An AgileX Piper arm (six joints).
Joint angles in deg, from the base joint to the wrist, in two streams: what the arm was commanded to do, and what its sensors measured. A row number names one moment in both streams.
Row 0, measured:
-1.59 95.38 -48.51 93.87 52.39 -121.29
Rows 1 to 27, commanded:
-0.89 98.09 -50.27 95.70 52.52 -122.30
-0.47 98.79 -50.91 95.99 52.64 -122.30
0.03 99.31 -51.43 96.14 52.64 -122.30
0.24 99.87 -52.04 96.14 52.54 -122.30
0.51 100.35 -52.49 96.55 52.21 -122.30
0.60 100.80 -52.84 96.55 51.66 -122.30
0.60 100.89 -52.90 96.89 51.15 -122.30
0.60 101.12 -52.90 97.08 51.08 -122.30
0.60 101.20 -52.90 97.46 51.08 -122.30
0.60 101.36 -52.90 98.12 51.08 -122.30
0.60 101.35 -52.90 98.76 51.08 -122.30
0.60 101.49 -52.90 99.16 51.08 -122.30
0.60 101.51 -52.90 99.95 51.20 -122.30
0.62 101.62 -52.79 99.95 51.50 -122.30
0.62 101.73 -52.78 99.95 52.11 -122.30
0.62 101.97 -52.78 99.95 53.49 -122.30
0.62 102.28 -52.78 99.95 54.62 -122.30
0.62 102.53 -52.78 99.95 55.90 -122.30
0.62 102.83 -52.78 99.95 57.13 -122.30
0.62 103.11 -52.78 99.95 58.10 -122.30
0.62 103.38 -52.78 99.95 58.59 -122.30
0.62 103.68 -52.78 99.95 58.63 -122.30
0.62 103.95 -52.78 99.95 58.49 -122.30
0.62 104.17 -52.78 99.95 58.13 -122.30
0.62 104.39 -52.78 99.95 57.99 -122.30
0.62 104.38 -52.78 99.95 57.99 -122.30
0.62 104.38 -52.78 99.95 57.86 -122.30
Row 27, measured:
-0.68 101.65 -50.18 95.01 57.01 -120.14
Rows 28 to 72, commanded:
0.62 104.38 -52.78 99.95 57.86 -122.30
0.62 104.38 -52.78 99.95 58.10 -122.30
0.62 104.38 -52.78 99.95 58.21 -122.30
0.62 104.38 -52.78 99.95 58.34 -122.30
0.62 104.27 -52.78 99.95 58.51 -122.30
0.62 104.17 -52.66 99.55 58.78 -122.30
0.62 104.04 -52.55 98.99 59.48 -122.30
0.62 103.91 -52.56 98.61 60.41 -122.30
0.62 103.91 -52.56 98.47 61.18 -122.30
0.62 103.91 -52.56 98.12 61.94 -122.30
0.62 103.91 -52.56 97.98 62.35 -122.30
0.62 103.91 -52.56 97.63 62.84 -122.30
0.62 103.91 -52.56 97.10 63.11 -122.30
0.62 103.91 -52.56 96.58 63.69 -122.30
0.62 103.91 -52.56 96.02 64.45 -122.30
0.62 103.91 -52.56 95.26 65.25 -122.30
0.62 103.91 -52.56 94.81 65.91 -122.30
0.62 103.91 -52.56 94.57 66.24 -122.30
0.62 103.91 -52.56 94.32 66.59 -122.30
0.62 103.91 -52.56 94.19 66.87 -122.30
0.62 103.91 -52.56 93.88 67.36 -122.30
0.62 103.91 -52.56 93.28 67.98 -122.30
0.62 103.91 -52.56 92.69 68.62 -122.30
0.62 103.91 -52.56 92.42 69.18 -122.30
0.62 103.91 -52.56 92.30 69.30 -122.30
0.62 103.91 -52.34 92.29 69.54 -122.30
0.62 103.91 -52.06 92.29 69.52 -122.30
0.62 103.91 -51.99 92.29 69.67 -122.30
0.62 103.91 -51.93 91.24 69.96 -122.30
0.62 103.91 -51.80 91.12 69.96 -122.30
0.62 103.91 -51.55 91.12 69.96 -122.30
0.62 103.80 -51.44 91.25 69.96 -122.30
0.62 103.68 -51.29 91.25 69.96 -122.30
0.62 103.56 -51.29 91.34 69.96 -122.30
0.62 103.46 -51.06 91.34 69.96 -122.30
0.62 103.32 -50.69 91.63 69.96 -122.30
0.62 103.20 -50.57 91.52 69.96 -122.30
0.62 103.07 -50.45 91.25 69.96 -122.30
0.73 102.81 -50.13 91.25 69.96 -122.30
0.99 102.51 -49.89 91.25 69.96 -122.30
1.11 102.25 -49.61 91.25 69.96 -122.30
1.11 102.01 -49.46 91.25 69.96 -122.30
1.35 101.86 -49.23 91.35 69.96 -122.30
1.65 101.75 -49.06 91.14 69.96 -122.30
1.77 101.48 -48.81 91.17 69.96 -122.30
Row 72, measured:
-1.56 101.88 -49.41 95.31 60.39 -120.66
